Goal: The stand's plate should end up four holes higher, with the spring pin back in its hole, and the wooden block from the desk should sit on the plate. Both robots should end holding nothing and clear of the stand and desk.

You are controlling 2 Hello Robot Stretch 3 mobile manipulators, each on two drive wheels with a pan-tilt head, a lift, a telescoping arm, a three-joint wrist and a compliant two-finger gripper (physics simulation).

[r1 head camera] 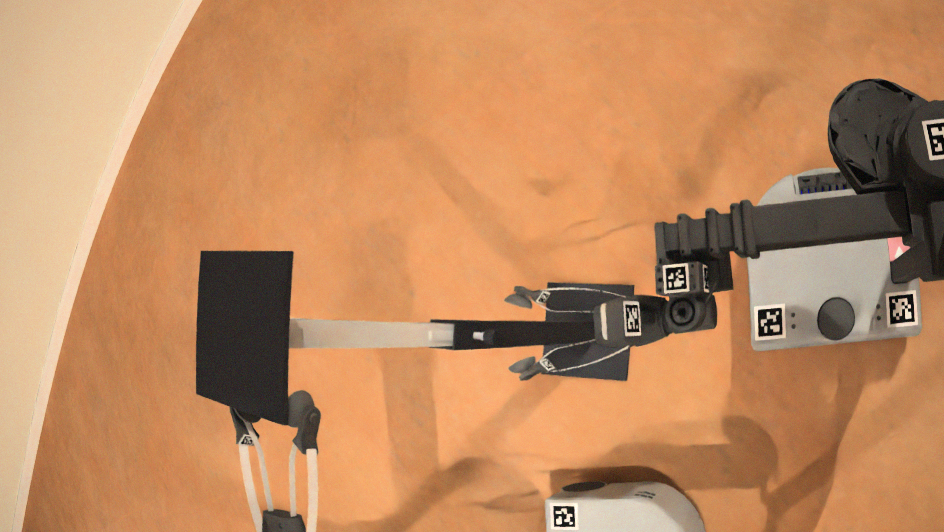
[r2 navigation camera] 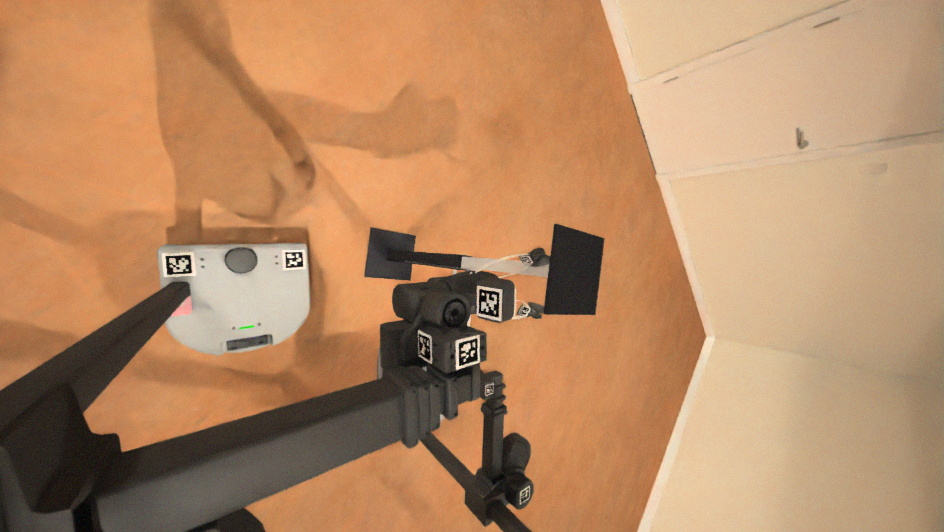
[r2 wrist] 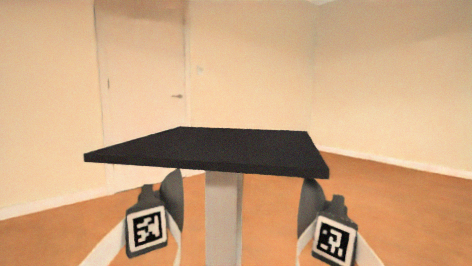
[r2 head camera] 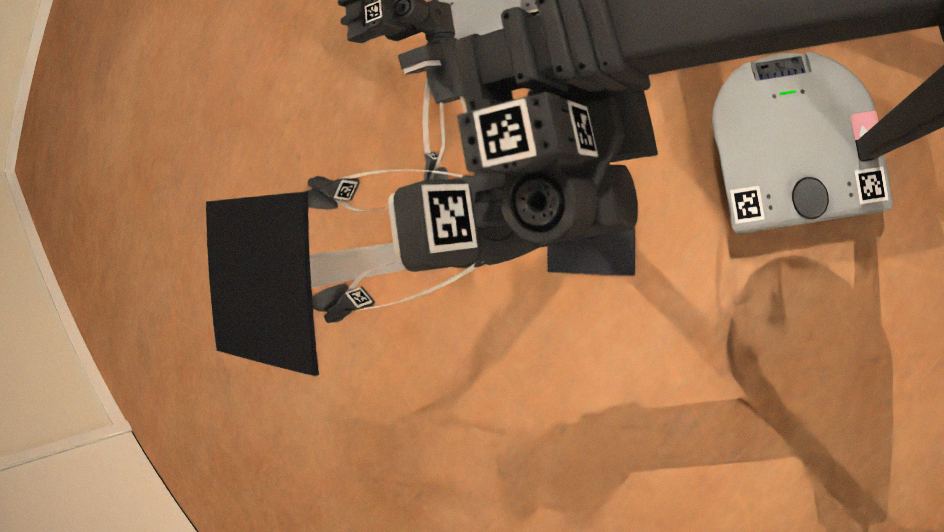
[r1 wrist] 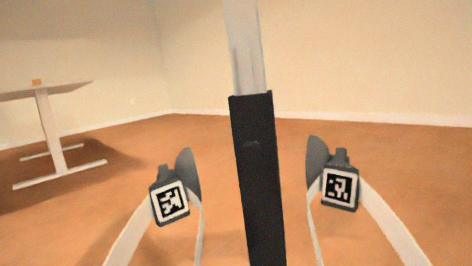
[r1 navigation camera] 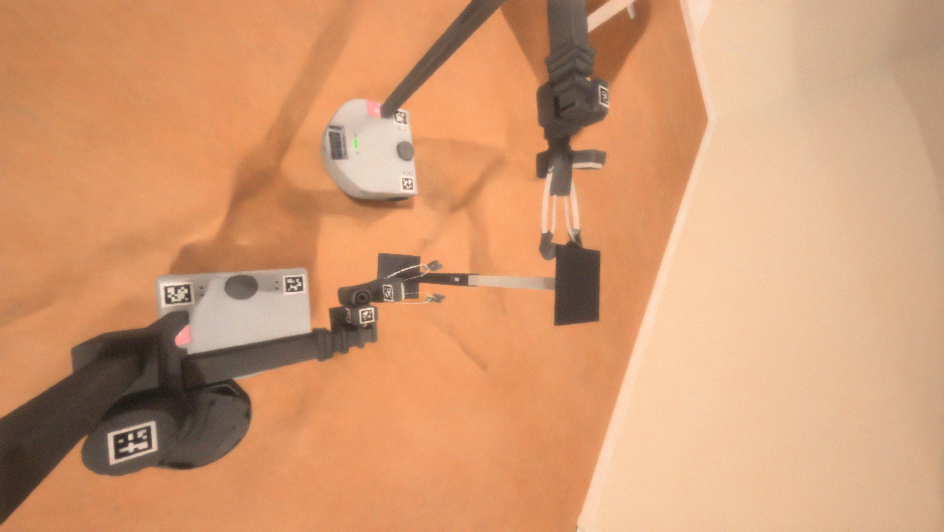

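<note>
The stand's black plate (r1 head camera: 244, 330) (r2 head camera: 261, 277) (r2 wrist: 215, 150) tops a light inner post (r1 head camera: 363, 333) (r2 wrist: 223, 215). Its black lower tube (r1 wrist: 260, 200) carries the spring pin (r1 head camera: 482, 335) (r1 wrist: 251, 146); whether it is fully seated is unclear. The r1 gripper (r1 head camera: 522, 331) (r1 navigation camera: 434, 282) (r1 wrist: 255, 167) is open and faces the pin, a fingertip on each side of the tube in its wrist view. The r2 gripper (r2 head camera: 326, 245) (r2 navigation camera: 538, 282) (r2 wrist: 241, 202) is open just below the plate, its fingertips to either side of the post. The small orange-brown block (r1 wrist: 36, 81) sits on the desk (r1 wrist: 65, 89).
The stand's square foot (r1 head camera: 618, 366) (r2 navigation camera: 390, 267) rests on the floor. r1's base (r1 head camera: 793, 284) and r2's base (r1 navigation camera: 370, 158) stand near it. Both arms reach close together at the stand. Walls and a door (r2 wrist: 142, 75) lie beyond.
</note>
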